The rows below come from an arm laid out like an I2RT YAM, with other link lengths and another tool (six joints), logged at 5 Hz.
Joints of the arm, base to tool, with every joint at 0 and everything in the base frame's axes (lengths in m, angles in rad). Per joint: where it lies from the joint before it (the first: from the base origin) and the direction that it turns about. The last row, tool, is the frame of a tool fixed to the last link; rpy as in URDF.
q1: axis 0 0 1 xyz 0 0 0.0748
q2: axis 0 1 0 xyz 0.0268 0.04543 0.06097
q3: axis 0 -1 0 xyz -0.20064 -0.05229 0
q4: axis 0 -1 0 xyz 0.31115 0.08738 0.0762
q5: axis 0 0 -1 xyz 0.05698 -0.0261 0.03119
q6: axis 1 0 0 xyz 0.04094 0 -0.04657
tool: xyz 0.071 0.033 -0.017 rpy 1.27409 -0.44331 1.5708
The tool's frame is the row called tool.
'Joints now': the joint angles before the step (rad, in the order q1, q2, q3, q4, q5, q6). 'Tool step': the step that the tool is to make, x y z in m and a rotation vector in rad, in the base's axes. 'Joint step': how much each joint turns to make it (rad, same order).
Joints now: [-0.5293, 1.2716, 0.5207, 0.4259, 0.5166, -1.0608]
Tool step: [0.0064, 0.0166, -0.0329, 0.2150, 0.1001, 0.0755]
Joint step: [0.0046, 0.1129, 0.0891, -0.2161, -0.1222, 0.1020]
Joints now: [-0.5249, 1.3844, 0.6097, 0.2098, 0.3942, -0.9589]
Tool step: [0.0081, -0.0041, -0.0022, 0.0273, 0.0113, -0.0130]
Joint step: [-0.0006, 0.0679, 0.0653, -0.0299, 0.0005, 0.0236]
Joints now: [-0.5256, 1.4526, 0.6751, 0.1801, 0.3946, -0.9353]
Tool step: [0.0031, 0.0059, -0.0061, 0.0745, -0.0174, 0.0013]
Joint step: [-0.0004, 0.0216, 0.0183, -0.0420, -0.0439, 0.0628]
